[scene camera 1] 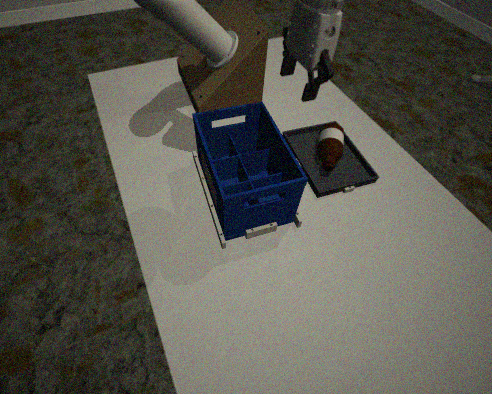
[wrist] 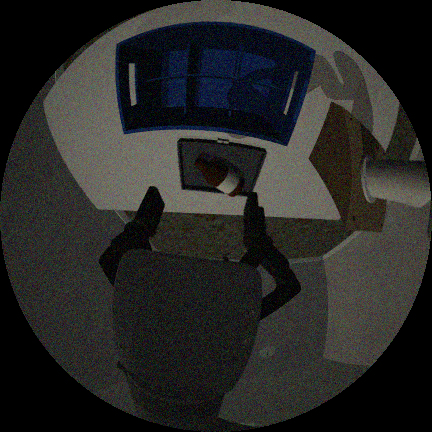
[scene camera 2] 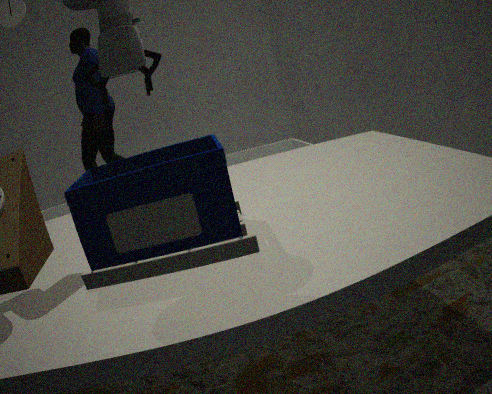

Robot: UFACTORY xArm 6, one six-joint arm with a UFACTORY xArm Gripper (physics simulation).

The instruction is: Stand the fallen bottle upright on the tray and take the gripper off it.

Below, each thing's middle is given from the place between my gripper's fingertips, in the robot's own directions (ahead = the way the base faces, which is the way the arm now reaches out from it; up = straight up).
I see the brown bottle [scene camera 1: 331,136] 25 cm below my hand and 17 cm to the left of it. From my hand the other things lie so: dark tray [wrist: 244,162] (29 cm below, 17 cm to the left).
